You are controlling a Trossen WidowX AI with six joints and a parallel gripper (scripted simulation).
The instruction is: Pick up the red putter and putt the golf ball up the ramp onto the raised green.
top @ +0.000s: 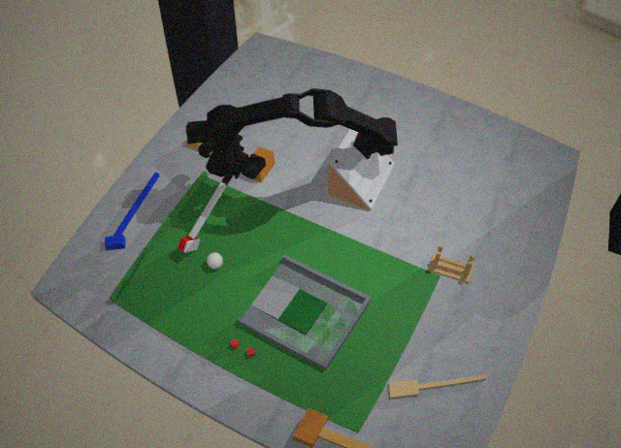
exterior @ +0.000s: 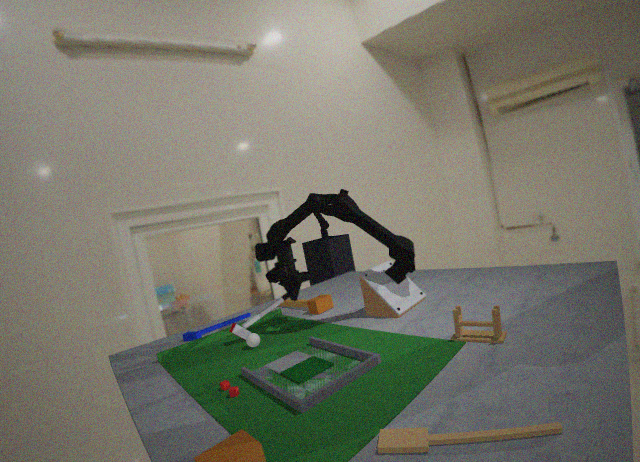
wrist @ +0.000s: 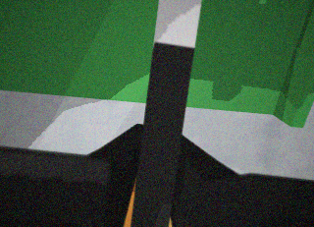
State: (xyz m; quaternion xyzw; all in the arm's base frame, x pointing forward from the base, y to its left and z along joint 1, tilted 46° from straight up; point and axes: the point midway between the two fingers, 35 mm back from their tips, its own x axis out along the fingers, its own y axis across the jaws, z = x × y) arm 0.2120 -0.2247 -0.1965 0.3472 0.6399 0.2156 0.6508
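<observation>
Right now my gripper tip is 120 mm short of the red putter and 10 mm to the left of it. Round my gripper tip: white golf ball: 240 mm ahead, 50 mm to the left, 50 mm below; blue putter: 180 mm ahead, 260 mm to the right, 60 mm below; wooden stand: 30 mm ahead, 630 mm to the left, 40 mm below.
</observation>
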